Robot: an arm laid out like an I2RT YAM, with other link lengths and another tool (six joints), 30 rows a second.
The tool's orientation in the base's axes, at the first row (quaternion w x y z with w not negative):
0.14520, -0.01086, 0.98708, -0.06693
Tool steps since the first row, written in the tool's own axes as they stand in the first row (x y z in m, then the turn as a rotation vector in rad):
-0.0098, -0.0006, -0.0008, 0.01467, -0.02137, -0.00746
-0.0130, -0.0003, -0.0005, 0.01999, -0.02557, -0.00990
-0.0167, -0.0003, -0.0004, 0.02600, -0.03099, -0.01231
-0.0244, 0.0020, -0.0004, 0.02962, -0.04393, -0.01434
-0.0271, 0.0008, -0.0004, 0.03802, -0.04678, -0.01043
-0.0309, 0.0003, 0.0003, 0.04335, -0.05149, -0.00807
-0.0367, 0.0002, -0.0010, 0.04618, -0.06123, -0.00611
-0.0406, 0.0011, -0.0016, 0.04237, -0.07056, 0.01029
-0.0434, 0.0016, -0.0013, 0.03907, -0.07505, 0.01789
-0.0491, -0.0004, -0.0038, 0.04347, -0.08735, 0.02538
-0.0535, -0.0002, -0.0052, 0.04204, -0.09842, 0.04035
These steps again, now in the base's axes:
0.0092, -0.0001, 0.0036, -0.01615, -0.02081, 0.00579
0.0123, 0.0003, 0.0042, -0.02194, -0.02488, 0.00715
0.0159, 0.0004, 0.0052, -0.02838, -0.03018, 0.00846
0.0232, 0.0030, 0.0071, -0.03241, -0.04289, 0.01110
0.0258, 0.0020, 0.0080, -0.03932, -0.04656, 0.00538
0.0297, 0.0015, 0.0085, -0.04373, -0.05175, 0.00226
0.0349, 0.0018, 0.0114, -0.04586, -0.06177, 0.00091
0.0384, 0.0030, 0.0129, -0.03747, -0.07297, -0.01230
0.0412, 0.0035, 0.0134, -0.03211, -0.07826, -0.01796
0.0459, 0.0021, 0.0177, -0.03414, -0.09160, -0.02466
0.0497, 0.0027, 0.0202, -0.02844, -0.10444, -0.03696

